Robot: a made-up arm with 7 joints.
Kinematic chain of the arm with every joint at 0, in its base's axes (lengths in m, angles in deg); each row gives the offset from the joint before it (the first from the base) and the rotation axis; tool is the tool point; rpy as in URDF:
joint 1: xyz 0 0 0.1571 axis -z
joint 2: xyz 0 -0.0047 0.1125 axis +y
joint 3: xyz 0 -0.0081 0.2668 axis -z
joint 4: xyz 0 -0.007 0.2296 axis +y
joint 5: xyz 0 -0.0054 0.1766 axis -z
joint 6: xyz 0 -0.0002 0.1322 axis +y
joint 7: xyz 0 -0.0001 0.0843 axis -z
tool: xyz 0 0 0 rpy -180 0 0
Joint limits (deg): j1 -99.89..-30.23 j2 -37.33..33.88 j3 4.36..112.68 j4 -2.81..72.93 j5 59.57..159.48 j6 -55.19..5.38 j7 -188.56..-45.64
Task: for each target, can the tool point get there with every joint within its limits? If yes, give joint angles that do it. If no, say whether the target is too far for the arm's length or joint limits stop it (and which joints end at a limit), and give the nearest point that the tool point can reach.
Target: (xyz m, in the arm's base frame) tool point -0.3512 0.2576 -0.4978
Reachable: no: joint limits stop it (at a limit: joint 1, joint 2, joint 3, joint 4, joint 5, joint 6) | nearest point -0.0753 0.5955 0.5166 | short by 1.104 m
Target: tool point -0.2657 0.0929 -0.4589
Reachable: no: joint limits stop it (at a limit: joint 1, joint 2, joint 3, joint 4, joint 5, joint 6) | nearest point -0.0753 0.5955 0.5166 | short by 1.114 m
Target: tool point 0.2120 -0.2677 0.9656
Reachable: yes | joints -47.42 -9.53 80.44 54.20 148.42 -26.55 -155.16
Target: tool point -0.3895 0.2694 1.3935
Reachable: no: too far | nearest point -0.0859 0.2349 1.1022 | short by 0.422 m
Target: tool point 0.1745 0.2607 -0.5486
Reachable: no: joint limits stop it (at a limit: joint 2, joint 3, joint 4, joint 5, joint 6) | nearest point 0.3339 0.4988 0.5166 | short by 1.103 m
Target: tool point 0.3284 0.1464 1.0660
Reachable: yes | joints -47.70 19.94 78.87 21.62 73.39 -17.53 -58.89
